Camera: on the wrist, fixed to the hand. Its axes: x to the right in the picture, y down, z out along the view.
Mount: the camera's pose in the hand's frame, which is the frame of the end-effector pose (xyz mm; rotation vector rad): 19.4 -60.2 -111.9 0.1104 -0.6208 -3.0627
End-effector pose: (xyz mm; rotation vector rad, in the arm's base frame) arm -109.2 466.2 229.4 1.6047 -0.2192 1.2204
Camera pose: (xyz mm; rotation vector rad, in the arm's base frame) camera -126.3 589.8 198.5 0.5284 1.4025 -1.5836
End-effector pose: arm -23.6 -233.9 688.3 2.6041 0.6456 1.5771
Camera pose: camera -131.4 -192.6 744.9 -0.2311 2.0146 -0.4438
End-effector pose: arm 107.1 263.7 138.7 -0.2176 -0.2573 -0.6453
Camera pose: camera 103.7 174.8 45.9 -0.2435 0.7919 2.3405
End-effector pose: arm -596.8 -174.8 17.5 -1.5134 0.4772 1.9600
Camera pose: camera -478.0 -193.8 -27.7 -0.0496 -1.2796 -0.4018
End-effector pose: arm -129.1 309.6 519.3 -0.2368 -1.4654 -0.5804
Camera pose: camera -62.8 199.6 513.9 -1.5760 0.6569 1.6422
